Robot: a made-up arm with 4 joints. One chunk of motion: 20 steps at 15 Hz.
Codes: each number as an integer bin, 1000 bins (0 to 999) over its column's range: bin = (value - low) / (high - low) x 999, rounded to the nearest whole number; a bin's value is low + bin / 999 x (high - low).
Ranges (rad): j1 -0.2..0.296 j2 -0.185..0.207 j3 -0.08..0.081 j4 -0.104..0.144
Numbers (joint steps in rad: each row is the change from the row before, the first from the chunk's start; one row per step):
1: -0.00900 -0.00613 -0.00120 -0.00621
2: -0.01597 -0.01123 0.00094 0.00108
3: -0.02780 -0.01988 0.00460 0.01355
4: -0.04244 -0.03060 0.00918 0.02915
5: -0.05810 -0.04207 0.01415 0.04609
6: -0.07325 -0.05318 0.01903 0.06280
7: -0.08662 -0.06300 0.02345 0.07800
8: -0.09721 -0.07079 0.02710 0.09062
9: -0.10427 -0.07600 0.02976 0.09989
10: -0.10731 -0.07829 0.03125 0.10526
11: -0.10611 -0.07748 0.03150 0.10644
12: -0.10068 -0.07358 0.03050 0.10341
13: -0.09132 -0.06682 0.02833 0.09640
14: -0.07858 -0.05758 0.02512 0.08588
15: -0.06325 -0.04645 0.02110 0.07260
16: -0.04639 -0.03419 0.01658 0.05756
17: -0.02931 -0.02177 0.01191 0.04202
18: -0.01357 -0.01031 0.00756 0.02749
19: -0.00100 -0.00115 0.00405 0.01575
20: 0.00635 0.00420 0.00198 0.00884
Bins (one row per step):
1: 385 456 489 394
2: 371 443 502 423
3: 347 421 525 474
4: 317 393 553 536
5: 286 364 584 605
6: 255 336 614 672
7: 228 311 642 733
8: 207 291 665 784
9: 193 278 681 821
10: 187 272 690 843
11: 189 274 692 848
12: 200 284 686 835
13: 219 301 672 807
14: 245 325 652 765
15: 275 353 627 711
16: 309 384 599 651
17: 344 416 570 588
18: 375 445 543 530
19: 401 469 522 482
20: 416 482 509 455

